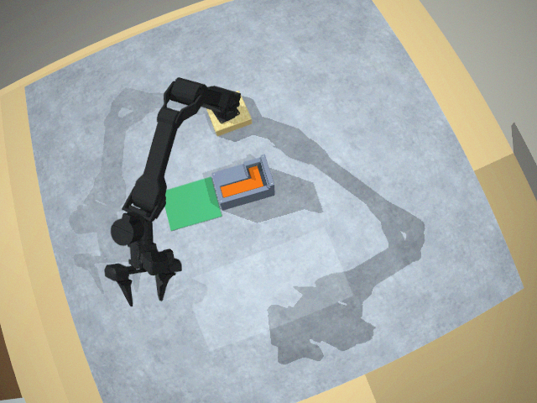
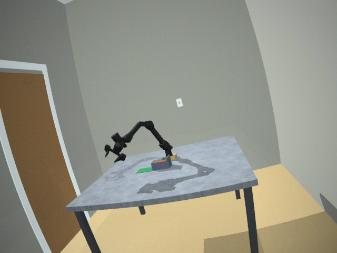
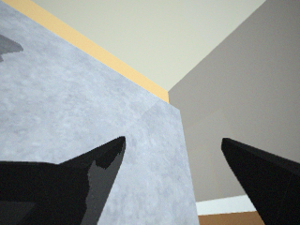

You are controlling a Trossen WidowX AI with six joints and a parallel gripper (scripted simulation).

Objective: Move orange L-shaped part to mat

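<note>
Right now my gripper tip is 38 cm to the right of the orange L-shaped part, 18 cm past it and 16 cm above it. Round my gripper tip: green mat (23 cm behind, 22 cm to the left, 22 cm below).
</note>
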